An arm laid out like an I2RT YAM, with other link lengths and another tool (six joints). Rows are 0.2 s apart.
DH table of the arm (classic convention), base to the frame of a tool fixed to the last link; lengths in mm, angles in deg. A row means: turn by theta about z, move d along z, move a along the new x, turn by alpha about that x. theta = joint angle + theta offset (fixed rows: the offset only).
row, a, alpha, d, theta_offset
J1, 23.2, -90, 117.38, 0
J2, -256.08, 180, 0, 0
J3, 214.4, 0, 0, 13.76
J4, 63.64, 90, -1.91, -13.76
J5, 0, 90, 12.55, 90
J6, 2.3, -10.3, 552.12, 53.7
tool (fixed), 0, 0, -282.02, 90
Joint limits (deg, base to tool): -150..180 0..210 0..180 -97..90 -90..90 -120..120
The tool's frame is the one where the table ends.
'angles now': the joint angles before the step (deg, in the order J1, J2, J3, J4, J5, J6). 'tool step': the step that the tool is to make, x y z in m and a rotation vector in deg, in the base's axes. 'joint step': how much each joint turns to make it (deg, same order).
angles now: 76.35 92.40 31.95 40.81 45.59 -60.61
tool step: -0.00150 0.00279 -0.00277 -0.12 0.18 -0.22
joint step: 0.68 1.01 0.66 -0.27 0.79 0.64
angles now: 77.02 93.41 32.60 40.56 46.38 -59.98
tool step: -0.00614 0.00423 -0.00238 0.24 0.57 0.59
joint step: 1.11 0.25 0.27 -0.71 0.28 1.10
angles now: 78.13 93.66 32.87 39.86 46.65 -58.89
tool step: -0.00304 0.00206 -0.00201 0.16 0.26 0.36
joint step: 0.49 0.32 -0.10 0.19 0.02 0.46
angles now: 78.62 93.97 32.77 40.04 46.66 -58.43
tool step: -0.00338 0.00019 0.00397 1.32 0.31 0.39
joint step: 0.44 -0.80 -0.47 0.34 -0.16 0.78
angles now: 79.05 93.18 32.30 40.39 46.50 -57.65
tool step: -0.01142 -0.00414 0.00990 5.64 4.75 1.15
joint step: 1.10 -5.61 -0.39 -5.91 -2.08 7.55
